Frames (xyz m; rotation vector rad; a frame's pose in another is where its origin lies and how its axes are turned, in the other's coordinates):
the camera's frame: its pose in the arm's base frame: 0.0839 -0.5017 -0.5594 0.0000 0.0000 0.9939
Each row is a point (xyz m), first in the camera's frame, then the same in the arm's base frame.
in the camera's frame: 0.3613 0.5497 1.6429
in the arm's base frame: -0.1798 0.1009 1.0835
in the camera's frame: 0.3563 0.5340 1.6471
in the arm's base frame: -0.1693 0.0882 1.0877
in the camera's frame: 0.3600 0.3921 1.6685
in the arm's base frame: -0.0484 0.0139 1.1091
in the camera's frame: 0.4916 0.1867 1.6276
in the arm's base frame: 0.1955 0.0122 1.0682
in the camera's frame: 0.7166 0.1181 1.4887
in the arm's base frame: 0.3758 0.1633 0.9293
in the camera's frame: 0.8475 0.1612 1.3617
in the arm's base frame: 0.4110 0.2966 0.8023
